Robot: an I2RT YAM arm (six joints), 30 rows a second.
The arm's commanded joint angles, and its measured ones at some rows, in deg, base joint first. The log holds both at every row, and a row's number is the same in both.
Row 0, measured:
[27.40, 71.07, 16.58, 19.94, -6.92, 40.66]
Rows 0 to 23, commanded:
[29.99, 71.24, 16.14, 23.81, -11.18, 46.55]
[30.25, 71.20, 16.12, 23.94, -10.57, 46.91]
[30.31, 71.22, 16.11, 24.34, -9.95, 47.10]
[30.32, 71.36, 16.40, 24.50, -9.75, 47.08]
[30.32, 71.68, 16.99, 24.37, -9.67, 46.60]
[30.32, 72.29, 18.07, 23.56, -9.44, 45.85]
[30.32, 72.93, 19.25, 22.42, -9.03, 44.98]
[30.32, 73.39, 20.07, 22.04, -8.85, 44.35]
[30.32, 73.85, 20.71, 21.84, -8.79, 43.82]
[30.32, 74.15, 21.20, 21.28, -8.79, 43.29]
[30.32, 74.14, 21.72, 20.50, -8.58, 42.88]
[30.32, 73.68, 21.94, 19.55, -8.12, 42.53]
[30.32, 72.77, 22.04, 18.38, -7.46, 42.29]
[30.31, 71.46, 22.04, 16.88, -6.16, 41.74]
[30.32, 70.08, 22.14, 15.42, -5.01, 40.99]
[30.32, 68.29, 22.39, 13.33, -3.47, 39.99]
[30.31, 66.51, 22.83, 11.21, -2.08, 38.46]
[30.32, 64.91, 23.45, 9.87, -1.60, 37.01]
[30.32, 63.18, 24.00, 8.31, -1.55, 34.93]
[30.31, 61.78, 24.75, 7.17, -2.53, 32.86]
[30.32, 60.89, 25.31, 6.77, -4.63, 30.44]
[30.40, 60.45, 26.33, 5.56, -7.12, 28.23]
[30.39, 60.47, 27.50, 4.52, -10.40, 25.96]
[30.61, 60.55, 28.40, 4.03, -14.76, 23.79]
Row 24, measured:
[30.30, 60.97, 26.65, 7.94, -6.44, 32.01]
